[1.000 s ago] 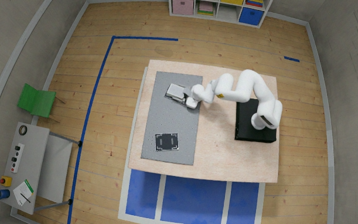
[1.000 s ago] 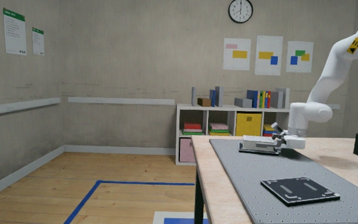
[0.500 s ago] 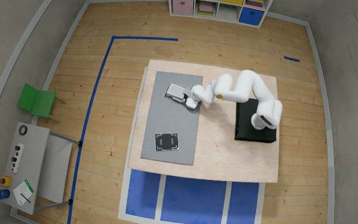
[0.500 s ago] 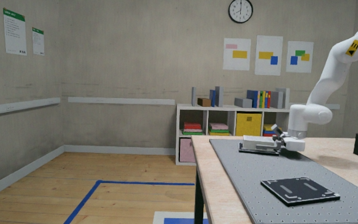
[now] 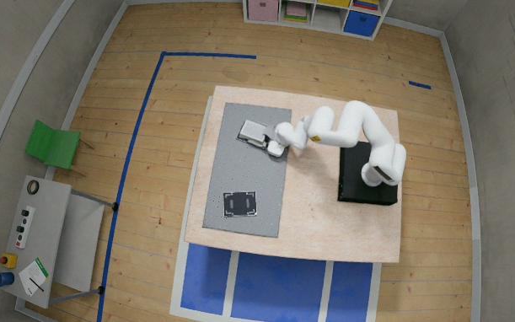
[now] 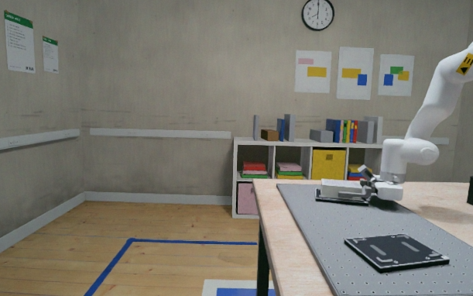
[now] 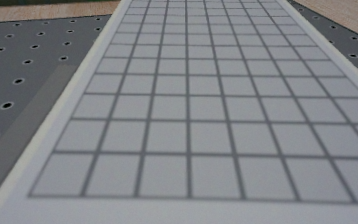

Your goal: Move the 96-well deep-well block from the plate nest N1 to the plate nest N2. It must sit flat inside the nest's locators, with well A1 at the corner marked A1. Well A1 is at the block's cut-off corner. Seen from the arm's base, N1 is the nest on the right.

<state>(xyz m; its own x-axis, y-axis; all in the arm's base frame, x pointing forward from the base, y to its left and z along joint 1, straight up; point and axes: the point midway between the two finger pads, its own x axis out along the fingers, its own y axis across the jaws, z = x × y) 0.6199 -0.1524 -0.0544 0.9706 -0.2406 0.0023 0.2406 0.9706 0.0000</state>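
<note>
Now: the white 96-well deep-well block 1 cm ahead of my hand.
</note>
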